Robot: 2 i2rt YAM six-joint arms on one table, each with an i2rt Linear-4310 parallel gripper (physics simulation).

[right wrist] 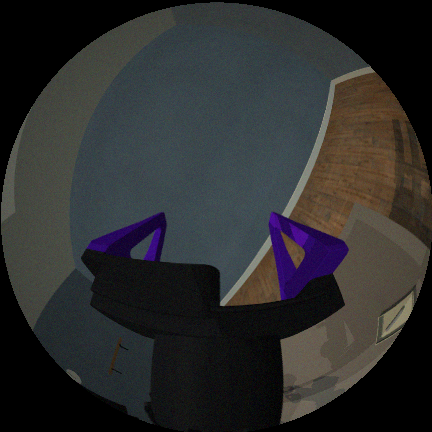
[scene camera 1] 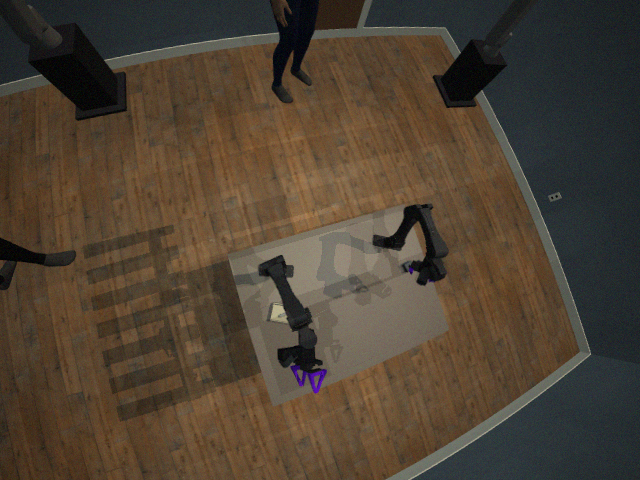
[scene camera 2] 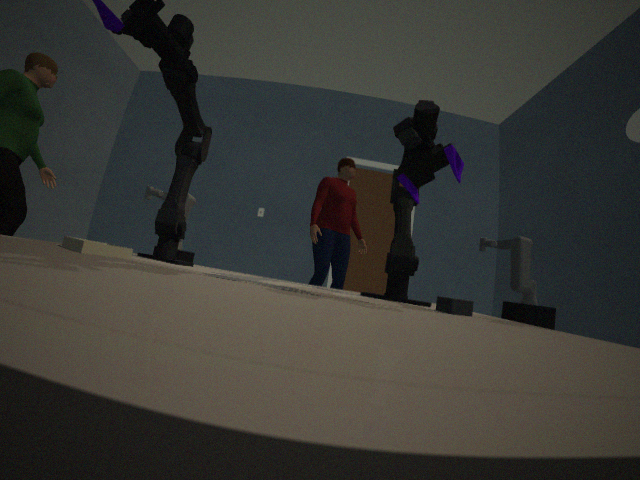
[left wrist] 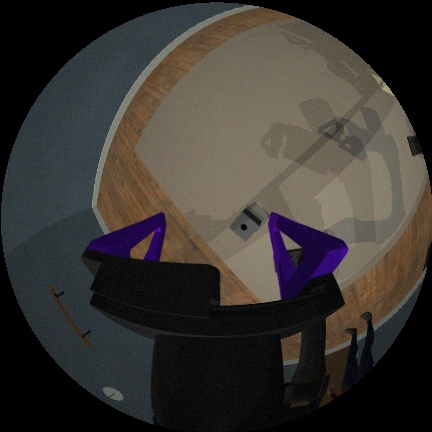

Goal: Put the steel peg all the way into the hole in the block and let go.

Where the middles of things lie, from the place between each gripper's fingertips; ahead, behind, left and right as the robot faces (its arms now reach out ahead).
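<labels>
With the shallow tray [scene camera 2: 84, 246] as my reference, my left gripper is now 1 cm short of the tray, 24 cm above it and 74 cm to the left of it. My right hand is 52 cm above the shallow tray, and it is also 21 cm past the tray and 2 cm to the left of it.
</labels>
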